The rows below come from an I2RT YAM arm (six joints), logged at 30 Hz.
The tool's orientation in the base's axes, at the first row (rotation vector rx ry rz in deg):
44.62, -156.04, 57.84
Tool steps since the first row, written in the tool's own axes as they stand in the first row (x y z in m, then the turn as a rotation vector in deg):
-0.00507, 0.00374, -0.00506, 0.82, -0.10, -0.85
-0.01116, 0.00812, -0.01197, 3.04, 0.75, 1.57
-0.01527, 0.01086, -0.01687, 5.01, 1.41, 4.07
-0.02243, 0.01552, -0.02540, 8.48, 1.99, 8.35
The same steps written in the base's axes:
0.00217, 0.00778, 0.00025, -0.70, 0.13, 0.95
0.00479, 0.01758, 0.00126, -2.91, -1.81, -0.74
0.00666, 0.02421, 0.00224, -4.81, -3.81, -2.45
0.00997, 0.03569, 0.00401, -7.86, -7.64, -5.04

